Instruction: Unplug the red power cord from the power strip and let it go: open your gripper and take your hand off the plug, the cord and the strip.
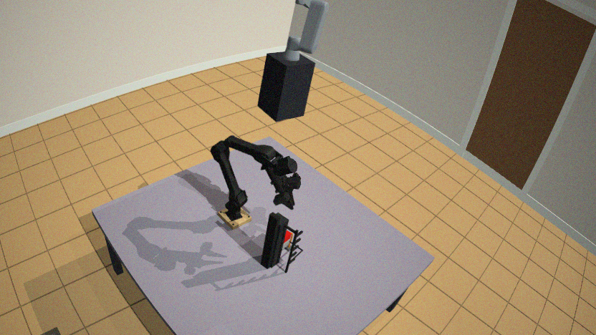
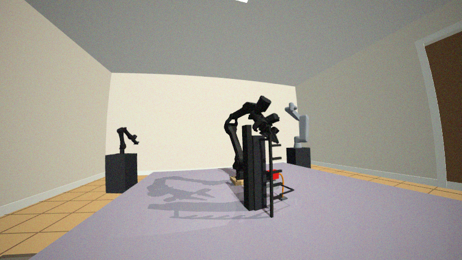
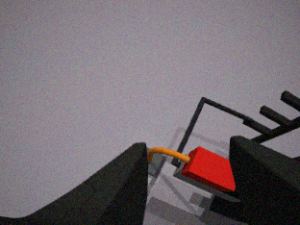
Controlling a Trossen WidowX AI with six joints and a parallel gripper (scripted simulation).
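Now: the red plug 40 mm ahead of my gripper tip, 60 mm to the right of it and 120 mm below it. The rest, counted from my gripper tip: thin black rack (140 mm ahead, 90 mm to the right, 110 mm below).
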